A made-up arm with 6 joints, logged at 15 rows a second.
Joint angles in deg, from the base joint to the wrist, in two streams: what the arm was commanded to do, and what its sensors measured. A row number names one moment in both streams.
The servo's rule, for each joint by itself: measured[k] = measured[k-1] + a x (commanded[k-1-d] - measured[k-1]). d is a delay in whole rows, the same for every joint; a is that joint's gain. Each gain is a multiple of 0.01, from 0.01 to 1. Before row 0 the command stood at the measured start. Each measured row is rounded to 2 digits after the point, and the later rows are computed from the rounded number. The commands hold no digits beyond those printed.
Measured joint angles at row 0: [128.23, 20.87, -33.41, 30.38, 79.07, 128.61]
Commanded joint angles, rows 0 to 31: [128.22, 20.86, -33.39, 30.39, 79.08, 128.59]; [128.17, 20.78, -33.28, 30.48, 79.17, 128.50]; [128.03, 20.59, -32.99, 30.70, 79.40, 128.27]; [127.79, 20.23, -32.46, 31.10, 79.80, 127.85]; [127.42, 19.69, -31.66, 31.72, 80.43, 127.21]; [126.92, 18.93, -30.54, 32.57, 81.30, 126.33]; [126.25, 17.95, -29.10, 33.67, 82.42, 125.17]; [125.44, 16.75, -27.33, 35.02, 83.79, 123.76]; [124.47, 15.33, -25.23, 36.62, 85.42, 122.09]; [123.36, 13.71, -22.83, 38.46, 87.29, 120.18]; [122.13, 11.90, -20.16, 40.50, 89.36, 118.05]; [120.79, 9.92, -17.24, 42.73, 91.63, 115.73]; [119.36, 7.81, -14.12, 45.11, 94.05, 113.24]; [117.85, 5.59, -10.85, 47.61, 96.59, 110.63]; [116.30, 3.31, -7.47, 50.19, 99.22, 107.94]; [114.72, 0.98, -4.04, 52.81, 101.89, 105.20]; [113.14, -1.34, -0.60, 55.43, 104.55, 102.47]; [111.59, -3.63, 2.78, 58.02, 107.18, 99.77]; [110.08, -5.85, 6.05, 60.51, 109.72, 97.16]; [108.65, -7.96, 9.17, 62.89, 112.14, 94.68]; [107.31, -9.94, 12.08, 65.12, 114.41, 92.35]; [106.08, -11.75, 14.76, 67.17, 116.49, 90.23]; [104.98, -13.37, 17.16, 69.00, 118.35, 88.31]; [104.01, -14.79, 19.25, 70.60, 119.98, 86.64]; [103.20, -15.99, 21.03, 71.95, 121.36, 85.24]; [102.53, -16.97, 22.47, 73.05, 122.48, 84.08]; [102.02, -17.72, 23.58, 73.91, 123.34, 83.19]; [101.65, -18.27, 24.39, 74.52, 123.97, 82.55]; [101.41, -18.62, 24.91, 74.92, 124.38, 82.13]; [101.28, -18.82, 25.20, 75.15, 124.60, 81.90]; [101.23, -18.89, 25.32, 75.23, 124.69, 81.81]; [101.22, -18.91, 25.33, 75.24, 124.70, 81.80]
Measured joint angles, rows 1 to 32: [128.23, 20.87, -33.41, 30.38, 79.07, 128.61]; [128.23, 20.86, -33.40, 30.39, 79.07, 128.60]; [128.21, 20.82, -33.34, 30.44, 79.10, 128.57]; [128.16, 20.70, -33.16, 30.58, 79.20, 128.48]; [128.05, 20.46, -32.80, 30.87, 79.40, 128.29]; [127.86, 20.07, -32.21, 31.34, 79.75, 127.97]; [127.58, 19.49, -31.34, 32.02, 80.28, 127.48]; [127.18, 18.70, -30.18, 32.93, 81.01, 126.79]; [126.66, 17.71, -28.70, 34.08, 81.96, 125.88]; [126.00, 16.50, -26.90, 35.48, 83.14, 124.74]; [125.21, 15.08, -24.78, 37.12, 84.55, 123.37]; [124.29, 13.46, -22.38, 38.98, 86.19, 121.77]; [123.24, 11.65, -19.71, 41.04, 88.04, 119.96]; [122.08, 9.69, -16.80, 43.28, 90.08, 117.94]; [120.81, 7.60, -13.71, 45.66, 92.29, 115.75]; [119.46, 5.41, -10.47, 48.15, 94.65, 113.41]; [118.04, 3.15, -7.13, 50.71, 97.11, 110.95]; [116.57, 0.86, -3.73, 53.31, 99.64, 108.41]; [115.08, -1.43, -0.34, 55.90, 102.20, 105.82]; [113.58, -3.68, 2.98, 58.44, 104.76, 103.22]; [112.10, -5.86, 6.20, 60.89, 107.27, 100.66]; [110.66, -7.94, 9.26, 63.22, 109.70, 98.17]; [109.29, -9.88, 12.12, 65.39, 112.01, 95.79]; [108.00, -11.66, 14.74, 67.38, 114.17, 93.55]; [106.80, -13.26, 17.09, 69.15, 116.15, 91.48]; [105.72, -14.65, 19.14, 70.69, 117.92, 89.61]; [104.76, -15.83, 20.87, 71.99, 119.47, 87.95]; [103.94, -16.79, 22.28, 73.05, 120.79, 86.52]; [103.25, -17.54, 23.38, 73.86, 121.87, 85.33]; [102.70, -18.09, 24.18, 74.44, 122.72, 84.37]; [102.27, -18.46, 24.71, 74.83, 123.36, 83.63]; [101.96, -18.68, 25.03, 75.05, 123.81, 83.08]
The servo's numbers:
d 1
a 0.30 0.51 0.52 0.55 0.34 0.30

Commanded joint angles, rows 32 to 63: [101.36, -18.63, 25.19, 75.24, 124.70, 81.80]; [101.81, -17.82, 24.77, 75.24, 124.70, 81.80]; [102.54, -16.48, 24.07, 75.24, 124.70, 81.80]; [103.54, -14.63, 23.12, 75.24, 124.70, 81.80]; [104.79, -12.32, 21.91, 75.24, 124.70, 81.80]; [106.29, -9.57, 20.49, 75.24, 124.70, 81.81]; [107.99, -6.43, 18.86, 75.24, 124.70, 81.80]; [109.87, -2.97, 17.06, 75.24, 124.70, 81.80]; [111.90, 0.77, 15.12, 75.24, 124.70, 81.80]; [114.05, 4.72, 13.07, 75.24, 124.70, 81.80]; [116.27, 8.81, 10.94, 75.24, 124.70, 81.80]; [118.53, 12.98, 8.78, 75.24, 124.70, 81.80]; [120.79, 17.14, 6.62, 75.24, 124.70, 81.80]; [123.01, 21.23, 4.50, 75.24, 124.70, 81.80]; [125.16, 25.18, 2.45, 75.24, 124.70, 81.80]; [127.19, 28.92, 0.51, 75.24, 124.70, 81.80]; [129.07, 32.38, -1.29, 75.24, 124.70, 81.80]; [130.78, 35.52, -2.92, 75.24, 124.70, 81.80]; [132.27, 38.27, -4.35, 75.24, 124.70, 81.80]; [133.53, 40.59, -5.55, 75.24, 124.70, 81.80]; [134.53, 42.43, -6.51, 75.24, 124.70, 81.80]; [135.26, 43.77, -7.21, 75.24, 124.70, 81.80]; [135.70, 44.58, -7.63, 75.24, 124.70, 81.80]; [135.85, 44.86, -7.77, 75.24, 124.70, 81.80]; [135.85, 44.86, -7.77, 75.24, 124.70, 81.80]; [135.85, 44.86, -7.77, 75.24, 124.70, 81.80]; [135.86, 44.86, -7.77, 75.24, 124.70, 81.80]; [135.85, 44.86, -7.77, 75.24, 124.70, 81.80]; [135.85, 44.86, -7.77, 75.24, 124.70, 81.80]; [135.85, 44.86, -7.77, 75.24, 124.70, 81.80]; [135.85, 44.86, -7.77, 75.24, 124.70, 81.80]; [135.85, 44.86, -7.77, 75.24, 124.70, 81.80]
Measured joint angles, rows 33 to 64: [101.74, -18.80, 25.19, 75.15, 124.11, 82.70]; [101.63, -18.71, 25.19, 75.20, 124.31, 82.43]; [101.68, -18.26, 24.97, 75.22, 124.44, 82.24]; [101.94, -17.35, 24.50, 75.23, 124.53, 82.11]; [102.42, -15.96, 23.78, 75.24, 124.59, 82.02]; [103.13, -14.10, 22.81, 75.24, 124.63, 81.95]; [104.08, -11.79, 21.60, 75.24, 124.65, 81.91]; [105.25, -9.06, 20.18, 75.24, 124.67, 81.88]; [106.64, -5.95, 18.56, 75.24, 124.68, 81.86]; [108.22, -2.52, 16.77, 75.24, 124.69, 81.84]; [109.97, 1.17, 14.85, 75.24, 124.69, 81.83]; [111.86, 5.07, 12.82, 75.24, 124.69, 81.82]; [113.86, 9.10, 10.72, 75.24, 124.69, 81.81]; [115.94, 13.20, 8.59, 75.24, 124.69, 81.81]; [118.06, 17.30, 6.46, 75.24, 124.69, 81.81]; [120.19, 21.32, 4.37, 75.24, 124.69, 81.81]; [122.29, 25.20, 2.36, 75.24, 124.69, 81.81]; [124.32, 28.86, 0.46, 75.24, 124.69, 81.81]; [126.26, 32.26, -1.30, 75.24, 124.69, 81.81]; [128.06, 35.33, -2.89, 75.24, 124.69, 81.81]; [129.70, 38.01, -4.27, 75.24, 124.69, 81.81]; [131.15, 40.26, -5.43, 75.24, 124.69, 81.81]; [132.38, 42.05, -6.36, 75.24, 124.69, 81.81]; [133.38, 43.34, -7.02, 75.24, 124.69, 81.81]; [134.12, 44.12, -7.41, 75.24, 124.69, 81.81]; [134.64, 44.50, -7.60, 75.24, 124.69, 81.81]; [135.00, 44.68, -7.69, 75.24, 124.69, 81.81]; [135.26, 44.77, -7.73, 75.24, 124.69, 81.81]; [135.44, 44.82, -7.75, 75.24, 124.69, 81.81]; [135.56, 44.84, -7.76, 75.24, 124.69, 81.81]; [135.65, 44.85, -7.77, 75.24, 124.69, 81.81]; [135.71, 44.86, -7.77, 75.24, 124.69, 81.81]
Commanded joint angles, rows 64 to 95: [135.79, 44.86, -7.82, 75.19, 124.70, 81.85]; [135.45, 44.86, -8.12, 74.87, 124.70, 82.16]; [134.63, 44.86, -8.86, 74.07, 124.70, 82.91]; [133.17, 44.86, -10.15, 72.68, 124.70, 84.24]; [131.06, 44.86, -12.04, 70.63, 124.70, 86.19]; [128.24, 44.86, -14.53, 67.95, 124.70, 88.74]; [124.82, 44.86, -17.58, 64.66, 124.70, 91.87]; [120.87, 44.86, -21.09, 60.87, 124.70, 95.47]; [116.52, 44.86, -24.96, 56.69, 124.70, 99.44]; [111.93, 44.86, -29.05, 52.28, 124.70, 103.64]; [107.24, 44.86, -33.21, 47.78, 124.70, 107.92]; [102.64, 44.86, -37.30, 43.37, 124.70, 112.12]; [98.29, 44.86, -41.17, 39.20, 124.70, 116.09]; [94.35, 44.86, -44.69, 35.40, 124.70, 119.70]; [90.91, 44.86, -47.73, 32.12, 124.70, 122.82]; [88.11, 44.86, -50.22, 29.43, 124.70, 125.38]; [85.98, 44.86, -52.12, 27.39, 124.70, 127.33]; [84.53, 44.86, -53.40, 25.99, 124.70, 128.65]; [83.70, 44.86, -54.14, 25.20, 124.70, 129.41]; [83.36, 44.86, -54.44, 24.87, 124.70, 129.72]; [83.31, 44.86, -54.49, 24.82, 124.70, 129.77]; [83.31, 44.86, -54.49, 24.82, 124.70, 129.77]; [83.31, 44.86, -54.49, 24.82, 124.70, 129.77]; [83.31, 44.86, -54.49, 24.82, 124.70, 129.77]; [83.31, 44.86, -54.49, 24.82, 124.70, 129.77]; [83.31, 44.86, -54.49, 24.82, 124.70, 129.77]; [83.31, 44.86, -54.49, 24.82, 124.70, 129.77]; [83.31, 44.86, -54.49, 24.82, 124.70, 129.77]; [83.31, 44.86, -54.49, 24.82, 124.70, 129.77]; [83.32, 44.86, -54.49, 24.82, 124.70, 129.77]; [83.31, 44.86, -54.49, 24.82, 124.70, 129.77]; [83.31, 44.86, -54.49, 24.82, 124.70, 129.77]
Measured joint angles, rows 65 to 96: [135.75, 44.86, -7.77, 75.24, 124.69, 81.81]; [135.76, 44.86, -7.80, 75.21, 124.69, 81.82]; [135.67, 44.86, -7.97, 75.02, 124.69, 81.92]; [135.36, 44.86, -8.43, 74.50, 124.69, 82.22]; [134.70, 44.86, -9.32, 73.50, 124.69, 82.83]; [133.61, 44.86, -10.73, 71.92, 124.69, 83.84]; [132.00, 44.86, -12.71, 69.74, 124.69, 85.31]; [129.85, 44.86, -15.24, 66.95, 124.69, 87.28]; [127.16, 44.86, -18.28, 63.61, 124.69, 89.74]; [123.97, 44.86, -21.75, 59.80, 124.69, 92.65]; [120.36, 44.86, -25.55, 55.66, 124.69, 95.95]; [116.42, 44.86, -29.53, 51.33, 124.69, 99.54]; [112.29, 44.86, -33.57, 46.95, 124.69, 103.31]; [108.09, 44.86, -37.52, 42.69, 124.69, 107.14]; [103.97, 44.86, -41.25, 38.68, 124.69, 110.91]; [100.05, 44.86, -44.62, 35.07, 124.69, 114.48]; [96.47, 44.86, -47.53, 31.97, 124.69, 117.75]; [93.32, 44.86, -49.92, 29.45, 124.69, 120.62]; [90.68, 44.86, -51.73, 27.55, 124.69, 123.03]; [88.59, 44.86, -52.98, 26.26, 124.69, 124.94]; [87.02, 44.86, -53.74, 25.50, 124.69, 126.37]; [85.91, 44.86, -54.13, 25.13, 124.69, 127.39]; [85.13, 44.86, -54.32, 24.96, 124.69, 128.10]; [84.58, 44.86, -54.41, 24.88, 124.69, 128.60]; [84.20, 44.86, -54.45, 24.85, 124.69, 128.95]; [83.93, 44.86, -54.47, 24.83, 124.69, 129.20]; [83.74, 44.86, -54.48, 24.82, 124.69, 129.37]; [83.61, 44.86, -54.49, 24.82, 124.69, 129.49]; [83.52, 44.86, -54.49, 24.82, 124.69, 129.57]; [83.46, 44.86, -54.49, 24.82, 124.69, 129.63]; [83.42, 44.86, -54.49, 24.82, 124.69, 129.67]; [83.39, 44.86, -54.49, 24.82, 124.69, 129.70]
